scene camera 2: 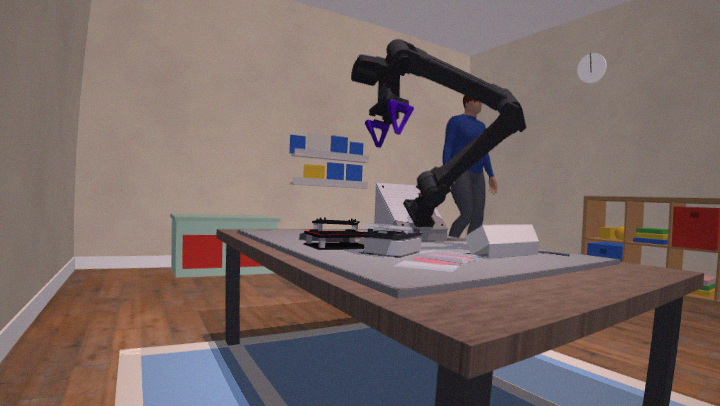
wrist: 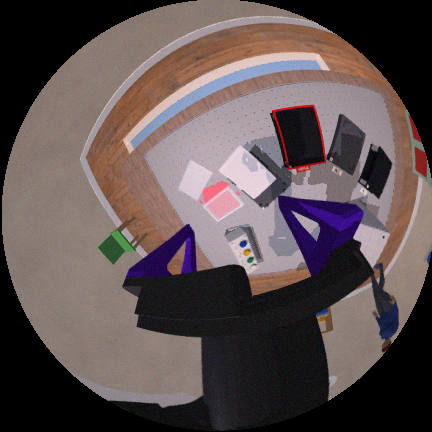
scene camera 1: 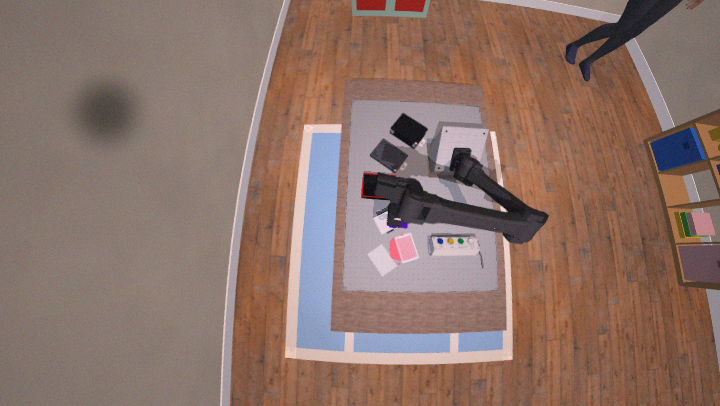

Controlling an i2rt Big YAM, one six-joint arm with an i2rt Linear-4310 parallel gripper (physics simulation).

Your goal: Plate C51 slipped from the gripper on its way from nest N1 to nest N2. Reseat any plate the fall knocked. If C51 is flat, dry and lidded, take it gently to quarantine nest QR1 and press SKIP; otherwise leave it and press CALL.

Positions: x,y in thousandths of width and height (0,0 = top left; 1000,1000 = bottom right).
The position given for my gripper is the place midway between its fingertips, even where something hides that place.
My gripper (scene camera 2: 538,346) is open and holds nothing. Also in view: a pink well plate (wrist: 524,466), a white lid (wrist: 453,409) and a button box (scene camera 2: 678,595).
My gripper is seen too in the wrist view (wrist: 541,497). The button box is seen too in the wrist view (wrist: 571,594) and in scene camera 1 (scene camera 1: 627,607).
